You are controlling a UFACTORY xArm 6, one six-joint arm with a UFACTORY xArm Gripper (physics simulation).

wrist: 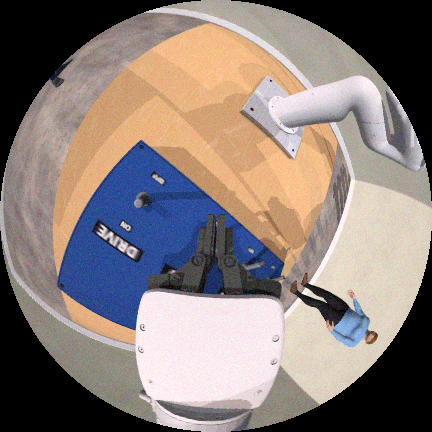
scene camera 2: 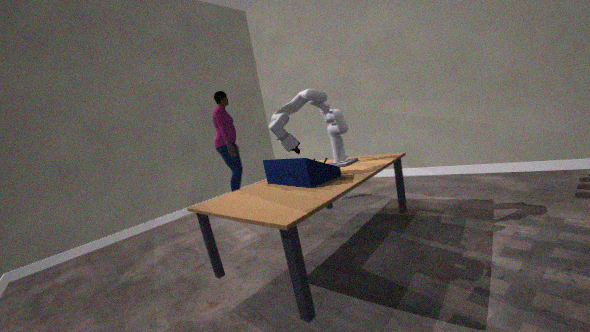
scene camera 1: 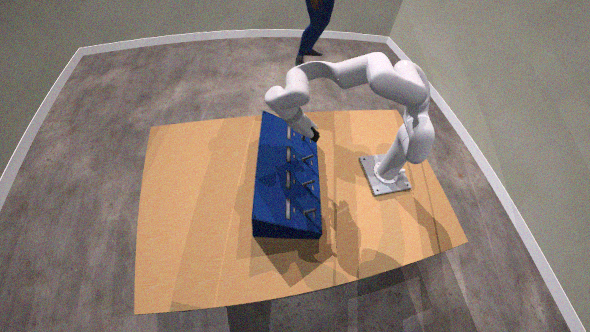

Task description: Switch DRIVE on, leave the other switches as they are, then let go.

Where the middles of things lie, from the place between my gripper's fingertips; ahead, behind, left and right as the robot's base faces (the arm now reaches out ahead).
Scene:
Now: the blue switch panel [scene camera 1: 280, 199] 13 cm ahead of my hand, 9 cm to the left of it and 9 cm below it.

